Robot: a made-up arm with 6 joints.
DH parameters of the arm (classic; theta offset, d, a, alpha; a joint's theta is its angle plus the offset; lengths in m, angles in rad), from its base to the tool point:
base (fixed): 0 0 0 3.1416
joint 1: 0 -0.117 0.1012 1.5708
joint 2: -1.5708 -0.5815 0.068 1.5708
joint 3: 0 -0.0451 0.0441 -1.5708
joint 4: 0 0.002 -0.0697 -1.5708
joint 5: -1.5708 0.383 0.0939 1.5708
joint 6: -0.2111 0 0.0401 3.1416
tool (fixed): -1.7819 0.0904 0 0
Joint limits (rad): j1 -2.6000..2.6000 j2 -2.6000..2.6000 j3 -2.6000..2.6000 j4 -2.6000..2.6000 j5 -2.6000..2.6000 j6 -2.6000..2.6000
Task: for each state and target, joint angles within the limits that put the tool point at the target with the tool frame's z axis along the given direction. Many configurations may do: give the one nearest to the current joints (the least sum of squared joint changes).
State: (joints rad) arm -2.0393 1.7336 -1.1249 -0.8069 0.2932 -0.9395
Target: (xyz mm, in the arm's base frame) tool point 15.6 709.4 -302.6 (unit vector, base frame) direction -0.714 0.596 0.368
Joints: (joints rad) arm -2.6000 1.8665 -0.6344 -0.7203 -0.3496 -0.6112
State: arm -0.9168 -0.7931 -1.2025 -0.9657 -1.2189 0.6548
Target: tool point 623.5 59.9 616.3 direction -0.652 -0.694 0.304
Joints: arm -1.5742 -1.2994 -0.9962 -0.6449 -1.7505 -0.1448
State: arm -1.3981 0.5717 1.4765 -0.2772 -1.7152 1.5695
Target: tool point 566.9 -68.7 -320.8 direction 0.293 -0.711 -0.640
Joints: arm -0.7629 1.1770 1.7216 -0.6528 -2.4915 1.5253
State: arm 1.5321 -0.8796 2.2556 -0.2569 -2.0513 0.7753
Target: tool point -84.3 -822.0 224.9 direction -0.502 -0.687 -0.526
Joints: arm 0.8860 -0.4592 2.5887 -0.6870 -1.5064 0.8485
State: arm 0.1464 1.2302 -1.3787 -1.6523 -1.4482 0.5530
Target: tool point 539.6 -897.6 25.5 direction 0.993 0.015 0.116
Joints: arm -0.5124 1.4742 -2.0775 -1.9582 -1.5370 0.3214
